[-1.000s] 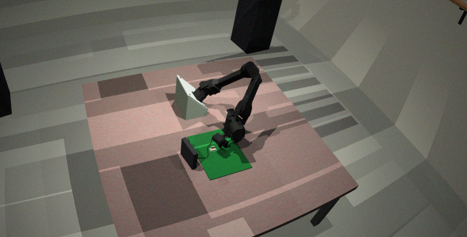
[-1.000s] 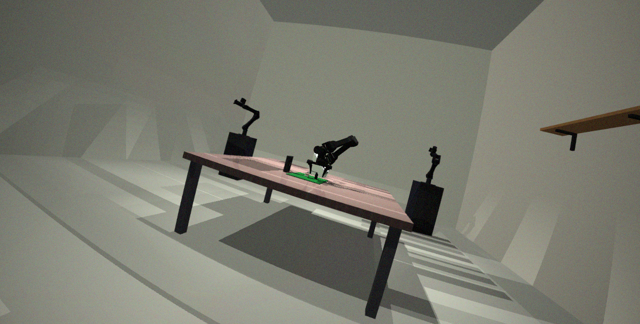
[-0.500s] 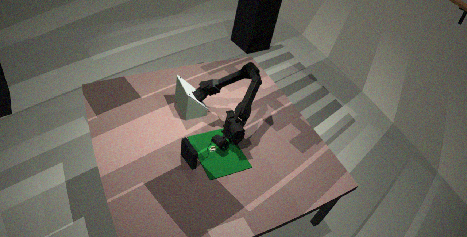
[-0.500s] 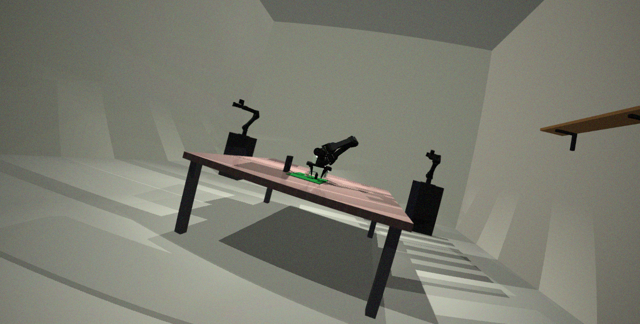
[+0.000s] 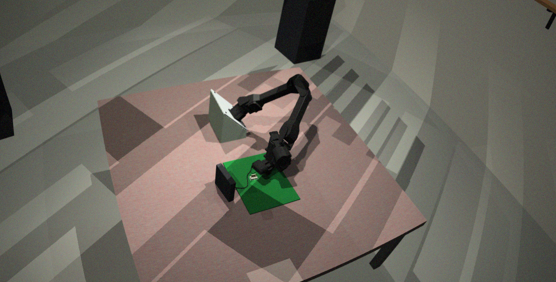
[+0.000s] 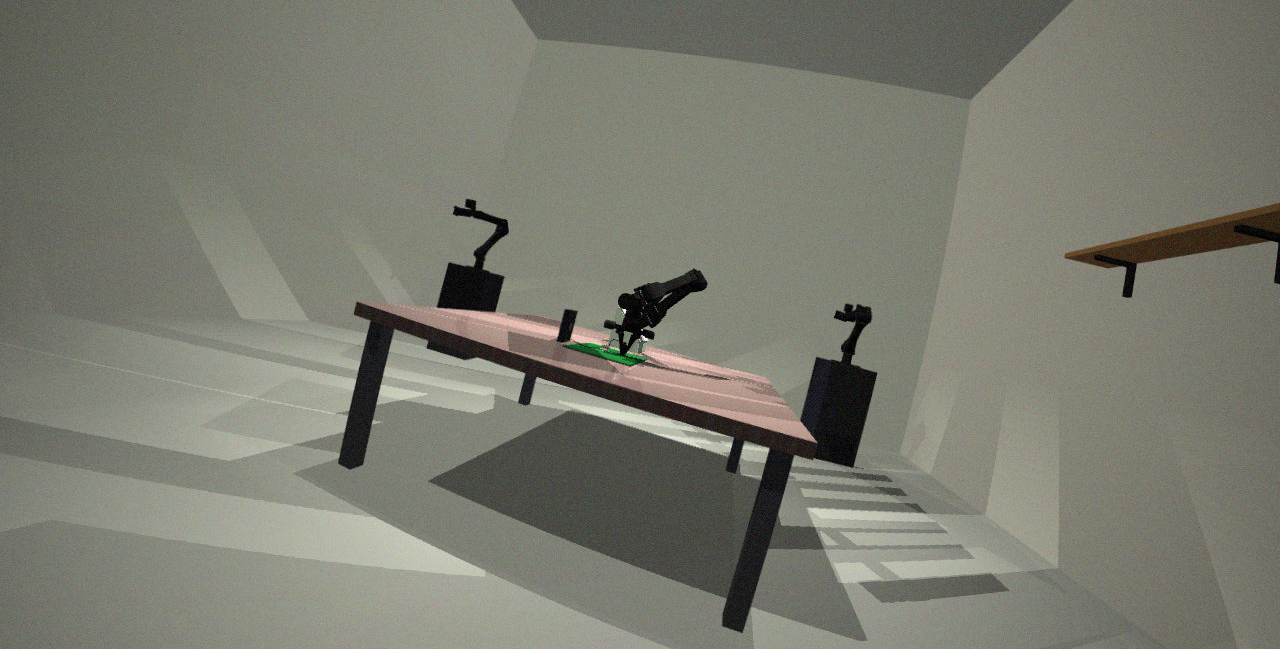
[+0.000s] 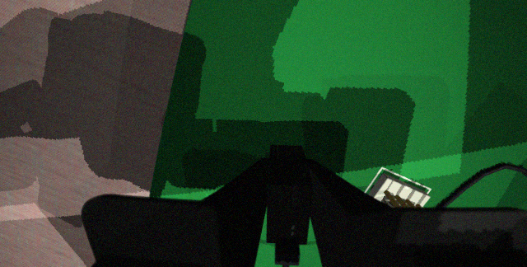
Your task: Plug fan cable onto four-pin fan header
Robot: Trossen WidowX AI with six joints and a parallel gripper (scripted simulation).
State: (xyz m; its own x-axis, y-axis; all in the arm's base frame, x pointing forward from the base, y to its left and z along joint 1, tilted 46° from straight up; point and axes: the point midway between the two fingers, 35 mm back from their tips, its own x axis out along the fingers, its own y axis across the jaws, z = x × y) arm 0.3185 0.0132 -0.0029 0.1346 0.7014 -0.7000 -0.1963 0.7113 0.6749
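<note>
Right now my gripper tip is 1 cm past the white four-pin header, 7 cm to the left of it and 2 cm above it. The rest, counted from my gripper tip: black fan (22 cm to the right, 4 cm above); then dark fan plug (1 cm behind, 1 cm above); then green board (2 cm ahead, 5 cm to the right, 3 cm below).
</note>
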